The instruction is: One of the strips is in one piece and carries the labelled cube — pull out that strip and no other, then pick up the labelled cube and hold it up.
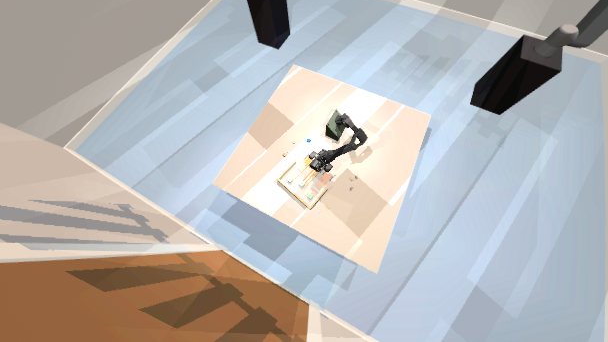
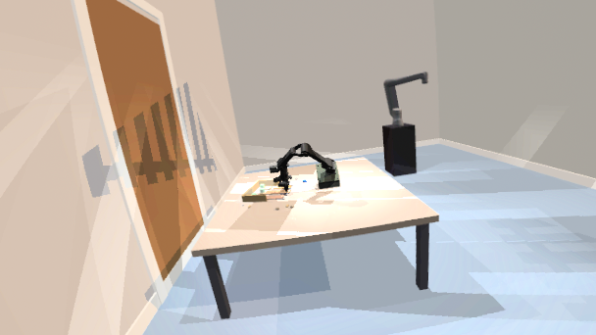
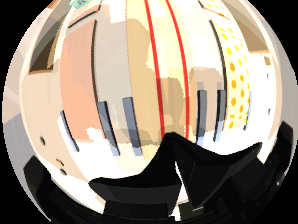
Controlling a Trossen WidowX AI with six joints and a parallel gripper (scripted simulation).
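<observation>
Right now the long tan strip is 90 mm ahead of my gripper tip and 20 mm to the right of it. Also, from my gripper tip: blue piece (170 mm to the right, 150 mm behind); then yellow dotted strip (110 mm to the right, 40 mm ahead).
</observation>
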